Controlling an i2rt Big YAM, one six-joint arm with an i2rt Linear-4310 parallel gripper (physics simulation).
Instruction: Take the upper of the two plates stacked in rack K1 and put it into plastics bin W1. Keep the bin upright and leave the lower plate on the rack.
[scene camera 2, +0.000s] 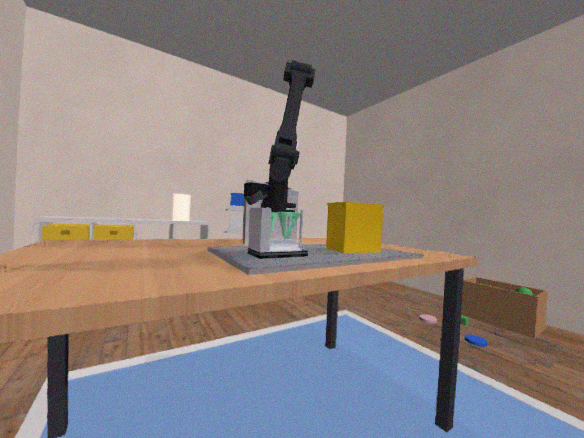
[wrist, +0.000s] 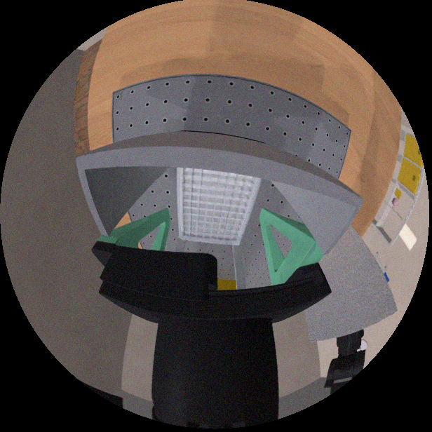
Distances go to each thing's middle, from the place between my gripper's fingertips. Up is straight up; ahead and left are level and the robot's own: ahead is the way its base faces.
Right now my hand is 35 cm to the right of the yellow bin (scene camera 2: 352, 227) and 3 cm below it.
